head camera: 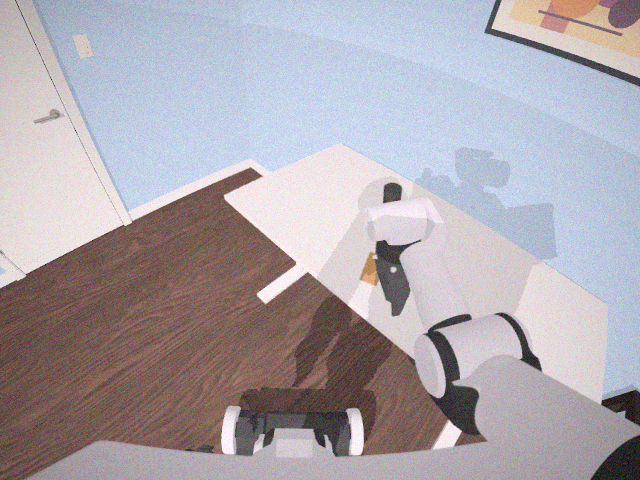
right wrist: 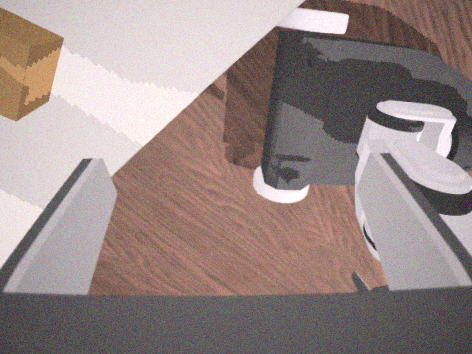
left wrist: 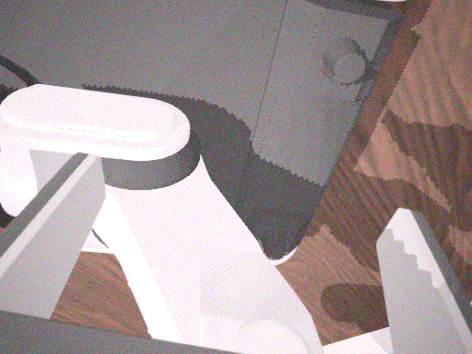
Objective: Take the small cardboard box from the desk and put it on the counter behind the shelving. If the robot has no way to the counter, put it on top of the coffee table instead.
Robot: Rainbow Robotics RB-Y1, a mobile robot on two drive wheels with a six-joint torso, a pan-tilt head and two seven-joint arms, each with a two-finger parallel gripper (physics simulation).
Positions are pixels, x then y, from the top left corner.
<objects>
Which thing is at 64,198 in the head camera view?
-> A door.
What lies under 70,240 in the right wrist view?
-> My right gripper.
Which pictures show my right gripper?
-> The head camera view and the right wrist view only.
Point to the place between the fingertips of my left gripper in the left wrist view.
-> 246,201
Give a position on a white desk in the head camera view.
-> At 313,209
</objects>
